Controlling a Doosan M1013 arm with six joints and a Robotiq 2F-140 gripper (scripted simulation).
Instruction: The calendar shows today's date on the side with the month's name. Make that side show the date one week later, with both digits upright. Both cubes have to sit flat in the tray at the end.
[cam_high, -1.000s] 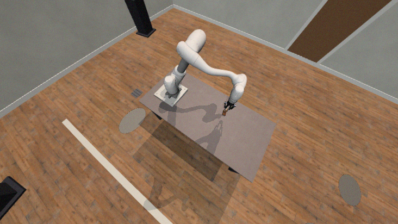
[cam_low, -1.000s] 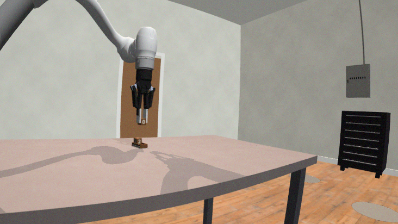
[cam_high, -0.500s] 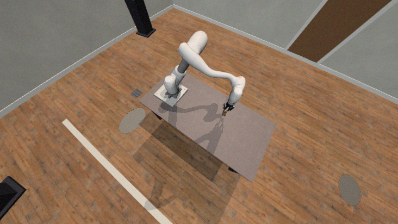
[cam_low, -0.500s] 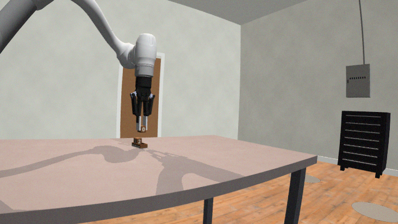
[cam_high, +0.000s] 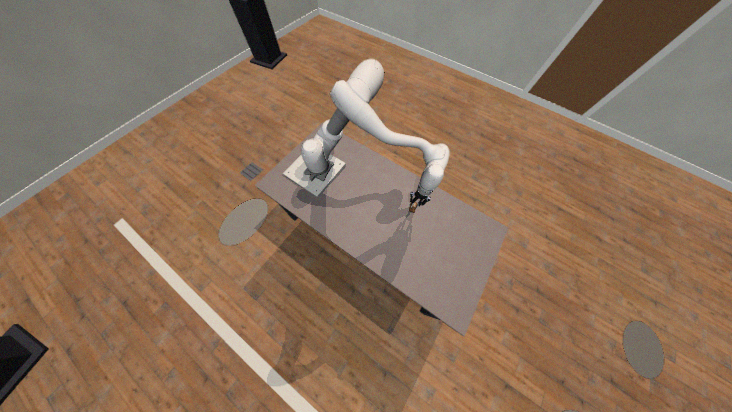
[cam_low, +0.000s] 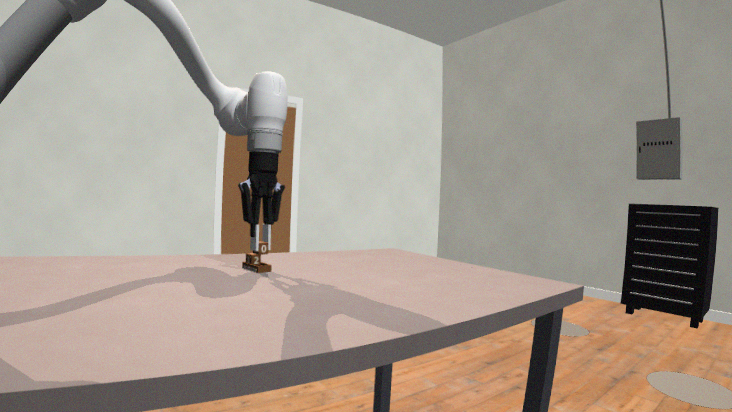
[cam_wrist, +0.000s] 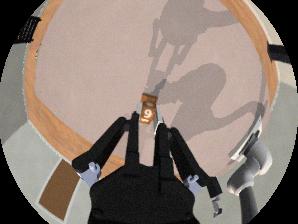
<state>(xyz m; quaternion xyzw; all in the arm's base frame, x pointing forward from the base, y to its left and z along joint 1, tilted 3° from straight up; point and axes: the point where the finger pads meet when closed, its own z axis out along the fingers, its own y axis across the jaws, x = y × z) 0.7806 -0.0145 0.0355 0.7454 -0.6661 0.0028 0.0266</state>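
Now: the wooden tray 2 cm to the left of my hand and 8 cm below it.
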